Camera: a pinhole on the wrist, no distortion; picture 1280 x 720 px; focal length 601.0 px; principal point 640.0 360.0 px. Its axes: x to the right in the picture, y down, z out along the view. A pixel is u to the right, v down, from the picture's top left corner.
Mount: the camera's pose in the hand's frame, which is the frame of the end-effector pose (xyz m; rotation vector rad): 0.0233 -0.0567 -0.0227 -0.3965 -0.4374 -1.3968
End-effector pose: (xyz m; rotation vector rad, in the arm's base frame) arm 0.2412 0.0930 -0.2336 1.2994 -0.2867 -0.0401
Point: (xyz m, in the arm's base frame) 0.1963 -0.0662 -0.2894
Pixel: 1149 119
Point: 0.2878 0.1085 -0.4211
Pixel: behind the camera
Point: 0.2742 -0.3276 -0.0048
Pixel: 798 546
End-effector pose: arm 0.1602 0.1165 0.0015 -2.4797 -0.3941 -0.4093
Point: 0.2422 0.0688 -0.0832
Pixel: 238 488
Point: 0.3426 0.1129 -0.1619
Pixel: 473 605
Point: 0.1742 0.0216 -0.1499
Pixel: 177 180
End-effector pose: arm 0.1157 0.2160 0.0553 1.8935 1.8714 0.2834
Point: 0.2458 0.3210 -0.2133
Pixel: 913 658
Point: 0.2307 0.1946 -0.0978
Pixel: 728 354
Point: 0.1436 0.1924 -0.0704
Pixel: 871 268
